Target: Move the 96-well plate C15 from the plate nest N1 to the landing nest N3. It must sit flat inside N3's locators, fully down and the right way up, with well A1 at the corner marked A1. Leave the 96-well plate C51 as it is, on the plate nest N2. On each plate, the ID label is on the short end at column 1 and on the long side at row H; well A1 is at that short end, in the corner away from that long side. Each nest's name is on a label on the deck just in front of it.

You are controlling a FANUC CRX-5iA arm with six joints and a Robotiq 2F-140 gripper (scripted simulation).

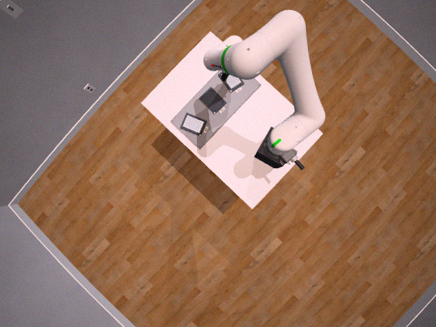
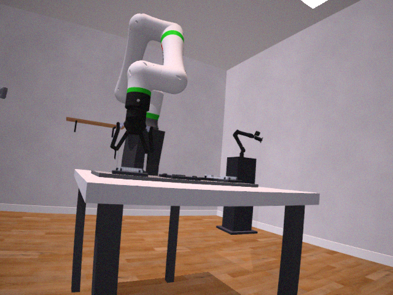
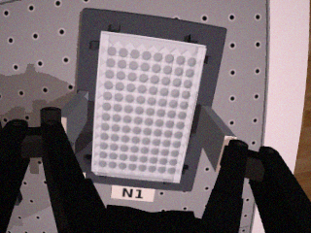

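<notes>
My gripper is now 200 mm to the right of the landing nest N3, 40 mm past it and 30 mm above it. The rest, counted from my hand: N3 label 200 mm to the left, 130 mm behind, 40 mm below; then N1 label 100 mm behind, 40 mm below, 10 mm to the left.
</notes>
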